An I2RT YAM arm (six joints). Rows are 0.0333 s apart.
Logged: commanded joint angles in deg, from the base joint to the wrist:
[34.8, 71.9, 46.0, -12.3, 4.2, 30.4]
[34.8, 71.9, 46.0, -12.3, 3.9, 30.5]
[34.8, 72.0, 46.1, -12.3, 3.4, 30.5]
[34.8, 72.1, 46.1, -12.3, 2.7, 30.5]
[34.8, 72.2, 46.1, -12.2, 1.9, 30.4]
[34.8, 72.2, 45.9, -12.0, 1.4, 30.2]
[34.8, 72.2, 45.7, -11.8, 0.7, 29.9]
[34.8, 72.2, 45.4, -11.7, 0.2, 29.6]
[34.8, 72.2, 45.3, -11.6, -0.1, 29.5]
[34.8, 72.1, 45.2, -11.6, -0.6, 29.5]
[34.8, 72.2, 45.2, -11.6, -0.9, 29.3]
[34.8, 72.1, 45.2, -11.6, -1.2, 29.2]
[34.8, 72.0, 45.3, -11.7, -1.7, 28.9]
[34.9, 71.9, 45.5, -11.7, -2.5, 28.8]
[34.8, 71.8, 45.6, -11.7, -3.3, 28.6]
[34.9, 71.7, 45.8, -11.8, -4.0, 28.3]
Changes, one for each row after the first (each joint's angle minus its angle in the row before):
[0.0, 0.0, 0.0, 0.0, -0.3, 0.1]
[0.0, 0.1, 0.1, 0.0, -0.5, 0.0]
[0.0, 0.1, 0.0, 0.0, -0.7, 0.0]
[0.0, 0.1, 0.0, 0.1, -0.8, -0.1]
[0.0, 0.0, -0.2, 0.2, -0.5, -0.2]
[0.0, 0.0, -0.2, 0.2, -0.7, -0.3]
[0.0, 0.0, -0.3, 0.1, -0.5, -0.3]
[0.0, 0.0, -0.1, 0.1, -0.3, -0.1]
[0.0, -0.1, -0.1, 0.0, -0.5, 0.0]
[0.0, 0.1, 0.0, 0.0, -0.3, -0.2]
[0.0, -0.1, 0.0, 0.0, -0.3, -0.1]
[0.0, -0.1, 0.1, -0.1, -0.5, -0.3]
[0.1, -0.1, 0.2, 0.0, -0.8, -0.1]
[-0.1, -0.1, 0.1, 0.0, -0.8, -0.2]
[0.1, -0.1, 0.2, -0.1, -0.7, -0.3]

